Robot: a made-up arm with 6 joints.
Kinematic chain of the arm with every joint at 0, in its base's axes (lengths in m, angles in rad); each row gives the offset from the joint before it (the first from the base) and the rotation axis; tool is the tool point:
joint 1: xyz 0 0 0.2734 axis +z
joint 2: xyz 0 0 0 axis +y
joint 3: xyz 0 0 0.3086 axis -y
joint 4: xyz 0 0 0 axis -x
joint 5: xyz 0.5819 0 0 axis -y
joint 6: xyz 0 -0.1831 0 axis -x
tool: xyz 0 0 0
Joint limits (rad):
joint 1: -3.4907..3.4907
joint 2: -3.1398..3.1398
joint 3: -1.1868..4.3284
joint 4: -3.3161..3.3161
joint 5: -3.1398..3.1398
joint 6: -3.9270..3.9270
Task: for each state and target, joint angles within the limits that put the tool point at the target. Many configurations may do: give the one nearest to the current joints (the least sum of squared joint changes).
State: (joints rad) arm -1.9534 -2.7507 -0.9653 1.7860 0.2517 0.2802
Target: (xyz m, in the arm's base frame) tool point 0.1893 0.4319 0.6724
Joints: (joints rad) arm -1.9175 -2.1598 -0.5308 1.7425 0.2517 0.2802
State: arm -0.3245 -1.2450 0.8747 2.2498 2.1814 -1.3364
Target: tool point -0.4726 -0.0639 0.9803
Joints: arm 0.3256 -1.1198 0.5053 2.0887 2.1814 -1.3364
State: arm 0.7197 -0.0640 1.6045 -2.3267 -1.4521 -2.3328
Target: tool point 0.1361 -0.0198 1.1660
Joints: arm 0.0478 -0.1078 1.4853 -1.4267 -1.4521 -2.3328
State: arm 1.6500 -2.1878 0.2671 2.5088 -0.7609 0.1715
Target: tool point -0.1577 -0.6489 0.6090
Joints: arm 1.5642 -1.9912 0.0828 2.5639 -0.7609 0.1715
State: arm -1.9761 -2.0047 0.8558 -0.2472 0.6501 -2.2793
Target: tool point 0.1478 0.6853 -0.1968
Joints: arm -2.0390 -2.7216 0.8268 -0.2514 0.6501 -2.2793
